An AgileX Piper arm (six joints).
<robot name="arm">
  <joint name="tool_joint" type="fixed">
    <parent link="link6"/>
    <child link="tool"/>
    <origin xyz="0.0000 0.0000 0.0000" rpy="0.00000 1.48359 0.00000"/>
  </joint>
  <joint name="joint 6" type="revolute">
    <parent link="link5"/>
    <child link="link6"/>
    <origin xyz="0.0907 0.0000 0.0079" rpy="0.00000 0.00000 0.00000"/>
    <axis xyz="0.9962 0 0.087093"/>
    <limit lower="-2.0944" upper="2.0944"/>
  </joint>
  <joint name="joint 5" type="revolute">
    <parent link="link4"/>
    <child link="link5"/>
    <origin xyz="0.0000 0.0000 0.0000" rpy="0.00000 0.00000 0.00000"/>
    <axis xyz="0 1 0"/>
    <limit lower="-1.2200" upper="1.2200"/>
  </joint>
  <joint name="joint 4" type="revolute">
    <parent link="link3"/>
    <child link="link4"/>
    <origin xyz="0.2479 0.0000 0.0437" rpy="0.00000 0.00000 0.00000"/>
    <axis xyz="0.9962 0 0.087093"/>
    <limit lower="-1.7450" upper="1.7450"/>
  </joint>
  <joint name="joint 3" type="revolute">
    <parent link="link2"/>
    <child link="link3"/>
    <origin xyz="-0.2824 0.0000 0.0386" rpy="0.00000 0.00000 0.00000"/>
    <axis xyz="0 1 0"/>
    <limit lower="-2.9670" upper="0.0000"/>
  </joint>
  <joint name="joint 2" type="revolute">
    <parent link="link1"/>
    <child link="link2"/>
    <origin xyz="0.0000 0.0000 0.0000" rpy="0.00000 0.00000 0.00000"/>
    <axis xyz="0 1 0"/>
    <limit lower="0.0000" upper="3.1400"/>
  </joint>
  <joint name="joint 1" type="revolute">
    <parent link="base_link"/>
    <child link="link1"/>
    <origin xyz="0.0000 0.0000 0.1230" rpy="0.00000 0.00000 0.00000"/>
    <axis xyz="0 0 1"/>
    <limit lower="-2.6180" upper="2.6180"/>
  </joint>
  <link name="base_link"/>
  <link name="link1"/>
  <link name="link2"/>
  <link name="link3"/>
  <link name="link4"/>
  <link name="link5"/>
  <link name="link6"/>
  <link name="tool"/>
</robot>
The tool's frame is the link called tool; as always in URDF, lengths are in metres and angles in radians.
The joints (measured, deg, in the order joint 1, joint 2, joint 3, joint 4, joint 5, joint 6), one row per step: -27.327 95.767 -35.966 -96.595 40.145 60.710; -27.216 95.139 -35.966 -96.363 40.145 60.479; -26.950 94.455 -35.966 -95.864 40.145 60.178; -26.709 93.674 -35.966 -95.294 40.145 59.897; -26.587 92.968 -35.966 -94.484 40.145 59.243; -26.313 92.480 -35.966 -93.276 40.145 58.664; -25.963 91.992 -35.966 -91.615 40.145 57.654; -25.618 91.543 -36.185 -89.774 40.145 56.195; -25.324 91.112 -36.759 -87.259 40.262 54.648; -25.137 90.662 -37.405 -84.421 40.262 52.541; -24.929 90.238 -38.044 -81.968 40.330 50.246; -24.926 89.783 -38.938 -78.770 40.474 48.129; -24.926 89.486 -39.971 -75.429 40.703 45.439; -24.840 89.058 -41.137 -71.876 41.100 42.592; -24.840 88.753 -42.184 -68.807 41.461 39.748; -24.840 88.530 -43.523 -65.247 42.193 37.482; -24.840 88.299 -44.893 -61.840 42.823 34.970; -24.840 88.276 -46.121 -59.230 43.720 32.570; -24.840 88.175 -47.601 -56.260 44.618 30.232; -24.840 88.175 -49.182 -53.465 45.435 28.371
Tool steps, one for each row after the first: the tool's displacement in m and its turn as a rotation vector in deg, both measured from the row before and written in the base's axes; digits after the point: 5 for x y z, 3 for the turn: -0.00016 0.00065 0.00287 -0.203 -0.435 0.056; 0.00005 0.00134 0.00297 -0.097 -0.502 0.037; -0.00018 0.00132 0.00337 -0.093 -0.626 -0.054; -0.00071 0.00093 0.00284 0.016 -0.328 -0.145; -0.00042 0.00156 0.00154 0.355 -0.306 -0.343; -0.00053 0.00201 0.00123 0.551 -0.089 -0.361; 0.00016 0.00169 0.00175 0.525 0.049 -0.224; 0.00073 0.00109 0.00266 0.712 -0.343 -0.784; 0.00062 0.00090 0.00271 0.912 -0.140 -0.674; 0.00089 0.00090 0.00286 0.678 0.146 -0.239; 0.00067 0.00012 0.00355 1.059 -0.461 -1.087; 0.00117 0.00001 0.00332 1.117 -0.048 -0.803; 0.00148 0.00040 0.00441 1.137 -0.190 -0.778; 0.00129 0.00015 0.00368 1.029 0.115 -0.411; 0.00167 -0.00003 0.00429 1.284 -0.468 -1.286; 0.00203 0.00013 0.00454 1.287 -0.376 -0.834; 0.00173 -0.00025 0.00360 0.896 0.271 -0.506; 0.00234 -0.00010 0.00479 1.120 -0.214 -0.678; 0.00297 -0.00021 0.00488 1.135 -0.563 -0.770
